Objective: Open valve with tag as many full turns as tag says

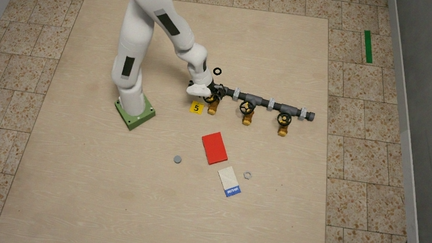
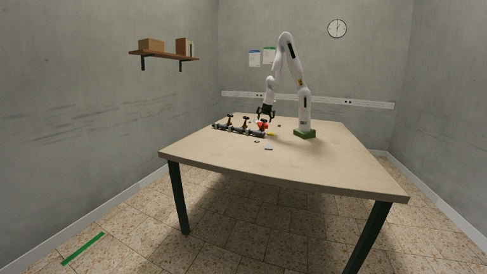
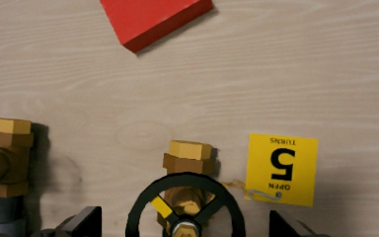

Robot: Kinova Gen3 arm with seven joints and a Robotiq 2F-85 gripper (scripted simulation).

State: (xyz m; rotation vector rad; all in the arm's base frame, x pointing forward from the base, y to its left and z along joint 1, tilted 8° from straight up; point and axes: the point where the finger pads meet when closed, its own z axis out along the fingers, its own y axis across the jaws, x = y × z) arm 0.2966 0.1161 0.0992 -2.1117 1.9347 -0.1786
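Now: hand 110 mm above the yellow tag, 60 mm past it and 10 mm to the left of it. Also, from my hand: blue card (290 mm to the right, 190 mm ahead, 100 mm below); then red block (180 mm to the right, 100 mm below, 80 mm ahead); then grey disc (270 mm to the right, 100 mm below, 50 mm behind).
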